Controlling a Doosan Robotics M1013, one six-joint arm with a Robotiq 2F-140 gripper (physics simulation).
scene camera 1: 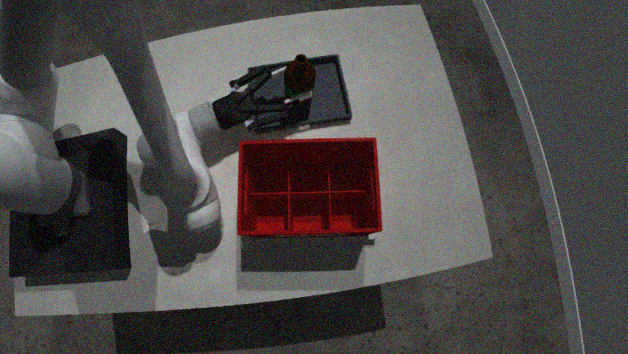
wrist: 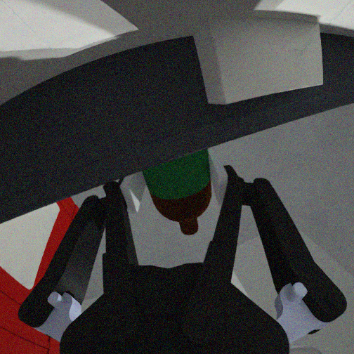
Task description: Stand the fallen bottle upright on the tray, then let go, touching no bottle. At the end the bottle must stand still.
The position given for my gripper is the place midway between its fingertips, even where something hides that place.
Note:
In view: my gripper (scene camera 1: 304,79) and a brown bottle (scene camera 1: 299,76).
My gripper shows as well in the wrist view (wrist: 175,162).

